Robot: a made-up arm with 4 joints.
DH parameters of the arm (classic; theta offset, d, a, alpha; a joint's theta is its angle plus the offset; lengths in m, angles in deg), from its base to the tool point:
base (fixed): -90 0.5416 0.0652 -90
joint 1: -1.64 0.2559 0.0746 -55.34
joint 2: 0 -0.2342 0.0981 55.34
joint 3: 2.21 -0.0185 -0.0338 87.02
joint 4: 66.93 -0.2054 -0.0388 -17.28
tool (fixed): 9.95 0.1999 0 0
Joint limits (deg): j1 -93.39..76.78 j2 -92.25..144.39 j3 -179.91..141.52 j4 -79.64..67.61
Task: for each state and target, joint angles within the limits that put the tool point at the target. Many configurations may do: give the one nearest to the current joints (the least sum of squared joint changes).
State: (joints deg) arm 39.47 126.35 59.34 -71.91
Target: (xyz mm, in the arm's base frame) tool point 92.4 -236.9 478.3
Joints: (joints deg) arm 76.78 108.29 24.45 -79.20
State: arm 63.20 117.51 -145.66 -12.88
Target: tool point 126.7 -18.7 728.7
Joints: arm 19.97 144.39 -120.55 25.82
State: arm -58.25 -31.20 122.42 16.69
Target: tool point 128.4 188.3 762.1
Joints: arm -65.97 -41.42 82.76 -3.17
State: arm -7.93 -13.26 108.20 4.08
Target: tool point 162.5 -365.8 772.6
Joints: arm 22.18 -31.32 133.34 -4.02
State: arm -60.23 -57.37 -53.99 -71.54
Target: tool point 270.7 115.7 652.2
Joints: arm -80.21 -91.05 -97.67 -63.25
